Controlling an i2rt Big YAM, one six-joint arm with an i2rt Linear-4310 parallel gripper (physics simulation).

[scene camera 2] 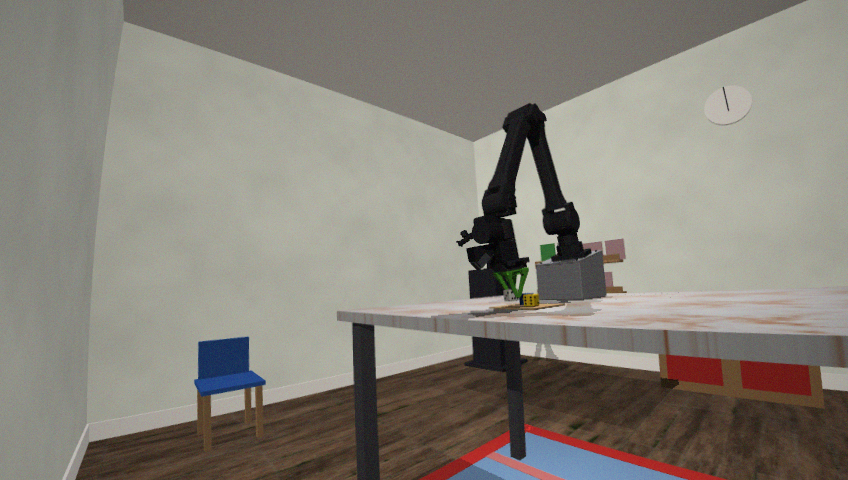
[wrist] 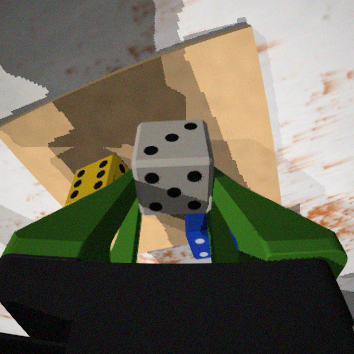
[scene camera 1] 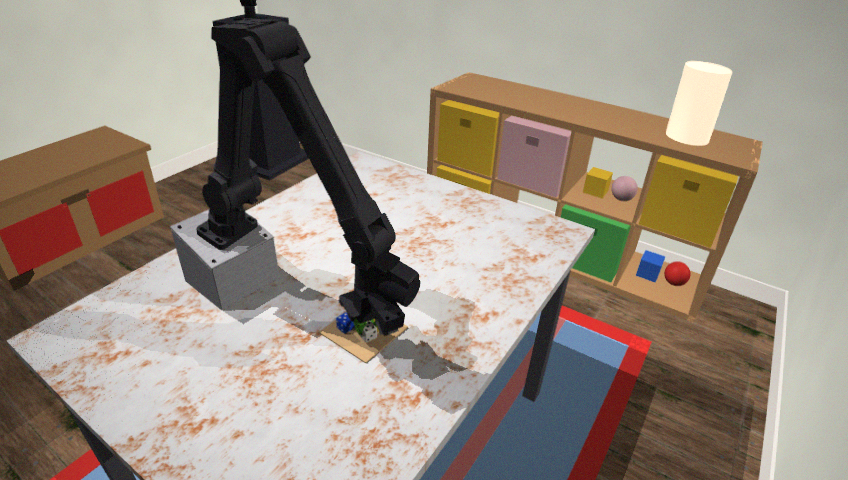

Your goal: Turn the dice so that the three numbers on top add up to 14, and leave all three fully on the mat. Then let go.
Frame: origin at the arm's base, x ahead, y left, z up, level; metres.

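Seen in the pictures: gripper, fingertip midpoint: (scene camera 2: 515, 297) (wrist: 173, 176) (scene camera 1: 365, 330); arm's base, link origin: (scene camera 2: 571, 256) (scene camera 1: 227, 229).
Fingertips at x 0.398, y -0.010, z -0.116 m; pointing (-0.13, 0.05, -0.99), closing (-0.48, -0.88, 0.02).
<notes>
Pixels of each thing's top centre, then the offset from my fingertips to it.
- white die, top centre: (wrist: 173, 193) (scene camera 1: 367, 326) (scene camera 2: 510, 289) dx +0.011, dy -0.005, dz +0.022 m
- tan mat, top centre: (wrist: 157, 182) (scene camera 1: 363, 329) (scene camera 2: 526, 305) dx -0.019, dy +0.021, dz -0.023 m
- blue die, top centre: (wrist: 214, 245) (scene camera 1: 344, 317) dx -0.056, dy +0.003, dz +0.007 m
- yellow die, top centre: (wrist: 100, 217) (scene camera 2: 530, 294) dx -0.002, dy +0.044, dz +0.007 m
My gripper (scene camera 1: 370, 324) (scene camera 2: 516, 295) (wrist: 173, 176) has green fingers and is shut on the white die (scene camera 1: 369, 331) (scene camera 2: 508, 295) (wrist: 173, 162), low over the tan mat (scene camera 1: 355, 349) (scene camera 2: 554, 305) (wrist: 232, 90). In the wrist view the die shows a three on its upper face and a five below. Whether it touches the mat is unclear. The blue die (scene camera 1: 343, 322) (wrist: 197, 235) is partly hidden by the white die and a finger in the wrist view. The yellow die (scene camera 2: 530, 300) (wrist: 95, 177) is beside the left finger there, with a six showing; the arm hides it in scene camera 1.
The mat lies on a white, rust-speckled table (scene camera 1: 238, 380) (scene camera 2: 714, 309). The arm's grey base block (scene camera 1: 229, 267) (scene camera 2: 568, 279) stands behind it. A cube shelf (scene camera 1: 535, 99) with a lamp (scene camera 1: 698, 102), a low cabinet (scene camera 1: 71, 154) and a blue chair (scene camera 2: 223, 358) stand away from the table.
</notes>
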